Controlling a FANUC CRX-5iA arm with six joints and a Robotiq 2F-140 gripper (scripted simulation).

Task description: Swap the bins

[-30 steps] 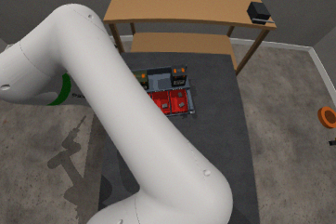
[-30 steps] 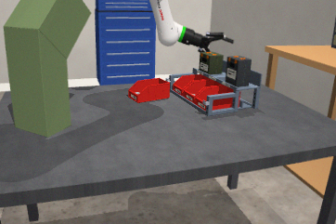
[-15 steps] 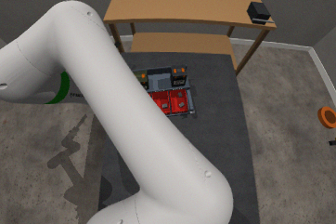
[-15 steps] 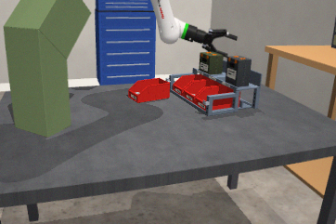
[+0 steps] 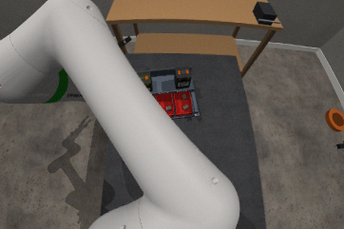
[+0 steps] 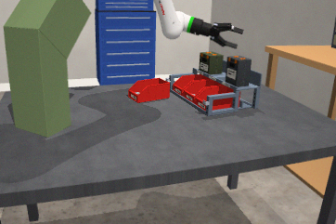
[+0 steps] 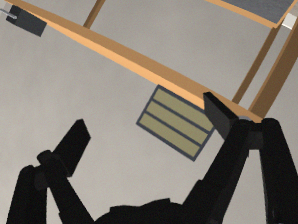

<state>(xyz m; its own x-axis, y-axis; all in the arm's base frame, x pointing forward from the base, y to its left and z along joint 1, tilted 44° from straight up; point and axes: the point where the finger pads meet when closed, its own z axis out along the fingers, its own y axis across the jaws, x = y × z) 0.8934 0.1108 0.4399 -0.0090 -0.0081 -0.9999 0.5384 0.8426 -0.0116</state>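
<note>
Right now my hand is 530 mm past the part, 150 mm to the left of it and 240 mm above it. From my hand the other things lie so: grey shelf 270 mm behind, 260 mm to the right, 180 mm below; then dark box 190 mm behind, 370 mm to the right, 90 mm below.
</note>
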